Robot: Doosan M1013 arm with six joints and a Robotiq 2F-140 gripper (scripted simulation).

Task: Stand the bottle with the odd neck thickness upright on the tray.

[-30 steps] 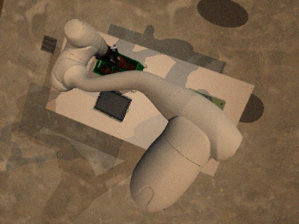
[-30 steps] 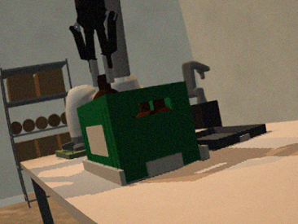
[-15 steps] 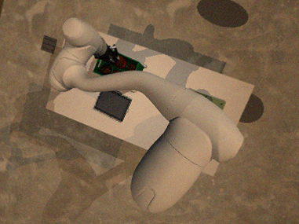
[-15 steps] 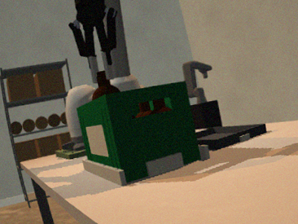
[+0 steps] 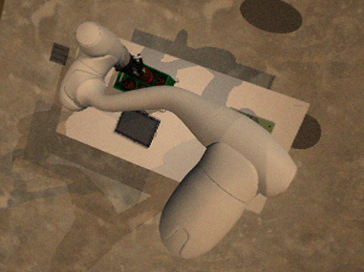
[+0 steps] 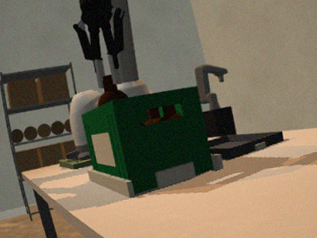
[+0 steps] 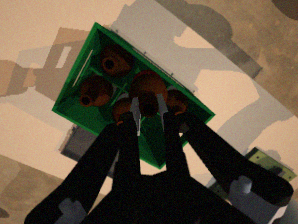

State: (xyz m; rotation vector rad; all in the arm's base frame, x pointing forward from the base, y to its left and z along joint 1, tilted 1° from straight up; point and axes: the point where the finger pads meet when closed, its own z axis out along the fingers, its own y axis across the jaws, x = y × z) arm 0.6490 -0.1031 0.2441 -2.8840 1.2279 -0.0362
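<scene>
Right now my hand is 90 mm above the brown bottle. From my hand the other things lie so: green crate (40 mm to the left, 170 mm below); then dark tray (20 mm behind, 310 mm to the left, 240 mm below).
</scene>
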